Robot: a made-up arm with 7 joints.
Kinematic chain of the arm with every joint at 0, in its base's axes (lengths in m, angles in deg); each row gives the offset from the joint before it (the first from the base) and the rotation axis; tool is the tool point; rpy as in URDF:
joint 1: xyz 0 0 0.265 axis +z
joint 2: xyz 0 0 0 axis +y
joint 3: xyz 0 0 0.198 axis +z
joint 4: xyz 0.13 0 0 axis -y
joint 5: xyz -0.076 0 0.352 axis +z
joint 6: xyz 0 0 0 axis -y
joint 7: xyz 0.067 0 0 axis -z
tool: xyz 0 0 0 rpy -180 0 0
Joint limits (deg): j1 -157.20..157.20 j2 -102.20..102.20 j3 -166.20..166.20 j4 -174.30..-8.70 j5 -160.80..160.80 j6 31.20..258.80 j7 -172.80..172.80
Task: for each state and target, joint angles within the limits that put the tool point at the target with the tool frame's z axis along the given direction. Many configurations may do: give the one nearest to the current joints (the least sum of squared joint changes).
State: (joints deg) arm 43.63 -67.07 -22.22 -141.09 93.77 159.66 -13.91
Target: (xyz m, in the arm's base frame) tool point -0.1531 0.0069 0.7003 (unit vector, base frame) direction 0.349 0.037 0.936
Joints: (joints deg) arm 23.75 -97.37 15.96 -126.82 69.26 201.73 -13.91
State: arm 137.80 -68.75 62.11 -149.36 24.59 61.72 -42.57
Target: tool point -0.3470 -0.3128 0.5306 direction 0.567 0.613 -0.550
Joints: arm 126.61 -64.58 64.22 -99.34 3.38 31.43 -42.57
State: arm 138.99 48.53 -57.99 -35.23 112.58 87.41 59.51
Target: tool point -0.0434 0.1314 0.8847 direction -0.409 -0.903 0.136
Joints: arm 146.48 2.37 -45.83 -8.81 145.62 90.17 59.51
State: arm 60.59 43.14 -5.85 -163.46 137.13 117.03 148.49
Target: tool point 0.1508 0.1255 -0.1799 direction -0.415 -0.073 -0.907
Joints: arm 87.30 75.58 -11.31 -125.68 108.05 143.10 148.49
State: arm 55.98 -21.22 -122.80 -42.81 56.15 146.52 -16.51
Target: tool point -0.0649 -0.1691 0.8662 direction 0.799 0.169 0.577
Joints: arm 32.50 -8.62 -101.48 -8.80 87.26 117.90 -16.51
